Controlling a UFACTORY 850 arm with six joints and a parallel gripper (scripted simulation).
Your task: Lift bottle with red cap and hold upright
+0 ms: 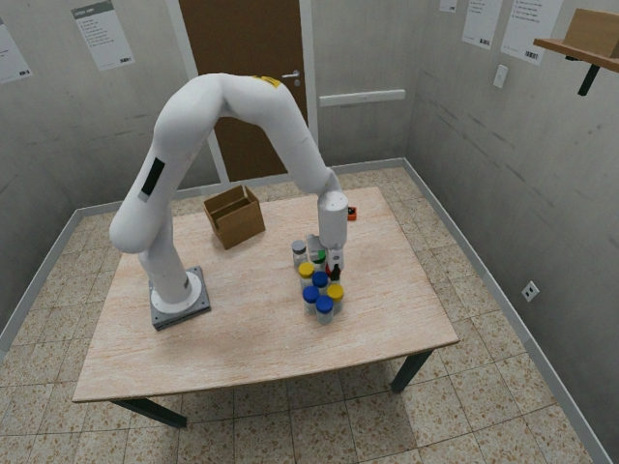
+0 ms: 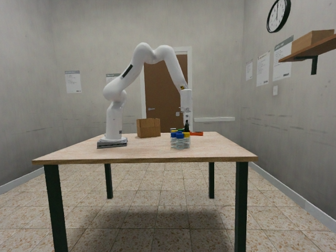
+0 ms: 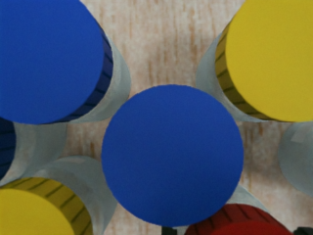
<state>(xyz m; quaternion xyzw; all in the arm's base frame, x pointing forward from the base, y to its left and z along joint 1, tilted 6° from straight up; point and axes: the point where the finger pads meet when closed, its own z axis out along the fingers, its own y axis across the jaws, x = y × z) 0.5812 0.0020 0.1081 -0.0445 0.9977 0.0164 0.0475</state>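
Now: the bottle with red cap 50 mm below my hand. From my hand the other things lie so: green-capped bottle 70 mm to the left, 50 mm below, 50 mm behind; then orange device 380 mm to the left, 90 mm ahead, 80 mm below.
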